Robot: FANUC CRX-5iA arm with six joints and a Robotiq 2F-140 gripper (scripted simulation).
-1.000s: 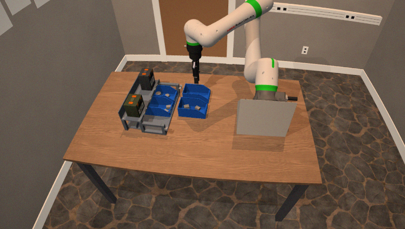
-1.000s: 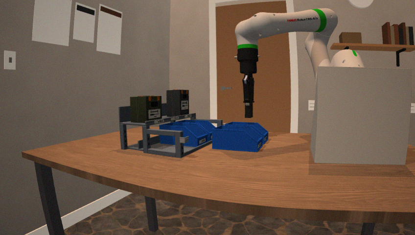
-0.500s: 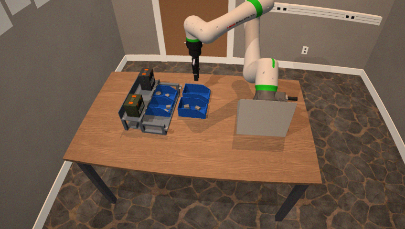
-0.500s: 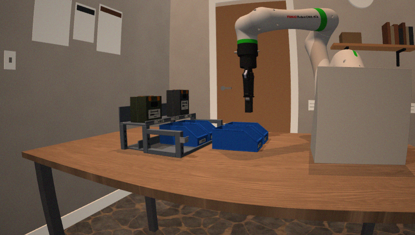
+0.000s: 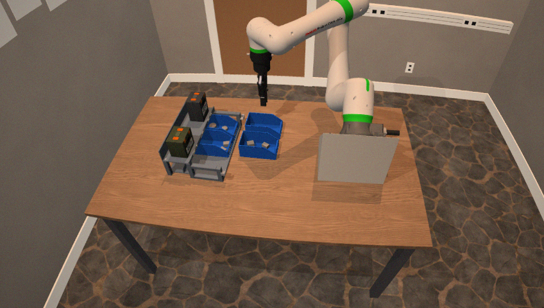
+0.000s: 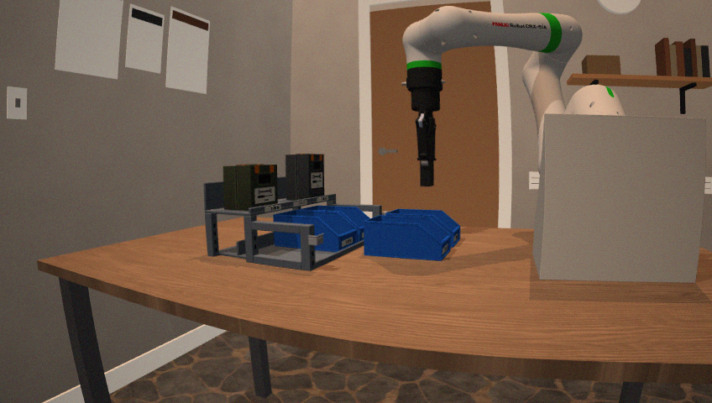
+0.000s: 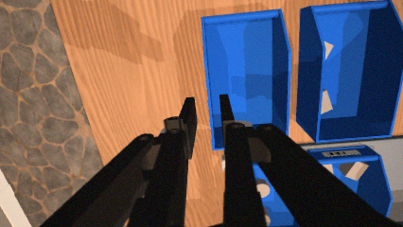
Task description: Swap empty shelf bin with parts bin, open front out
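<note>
Right now the tan part is 30 mm behind my hand, 160 mm to the left of it and 160 mm below it. Also, from my hand: black box (310 mm ahead, 80 mm to the left, 10 mm below); then grey shelf (250 mm ahead, 200 mm to the left, 100 mm below).
</note>
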